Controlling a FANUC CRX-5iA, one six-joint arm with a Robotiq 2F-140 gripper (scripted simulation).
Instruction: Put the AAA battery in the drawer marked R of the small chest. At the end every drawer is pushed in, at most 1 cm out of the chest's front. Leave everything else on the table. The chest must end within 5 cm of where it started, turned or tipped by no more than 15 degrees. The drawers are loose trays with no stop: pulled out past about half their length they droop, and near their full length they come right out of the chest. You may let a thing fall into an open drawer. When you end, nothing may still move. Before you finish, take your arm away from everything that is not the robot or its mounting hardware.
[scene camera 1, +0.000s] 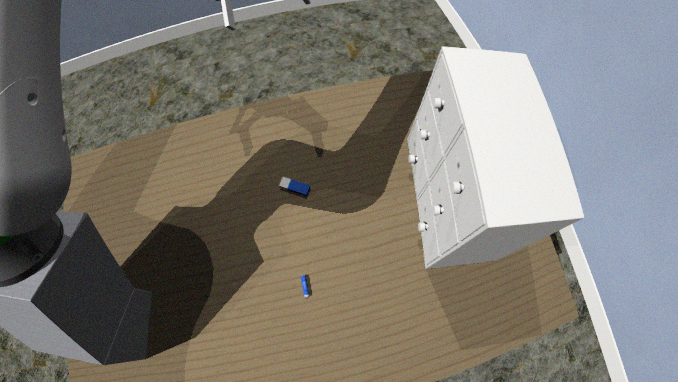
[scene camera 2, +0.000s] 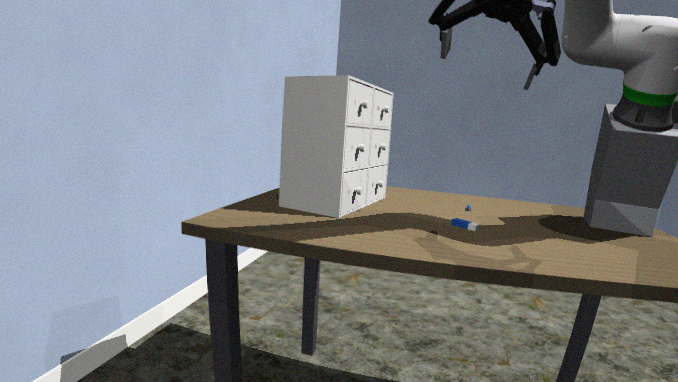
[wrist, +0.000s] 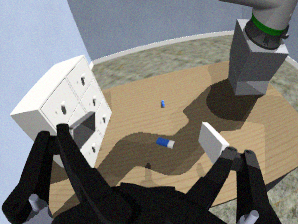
I see my gripper (scene camera 2: 486, 67) and a white chest (scene camera 1: 527, 191).
The white chest also shows in scene camera 2 (scene camera 2: 314, 119) and in the wrist view (wrist: 28, 116). My gripper also shows in the wrist view (wrist: 148, 127).
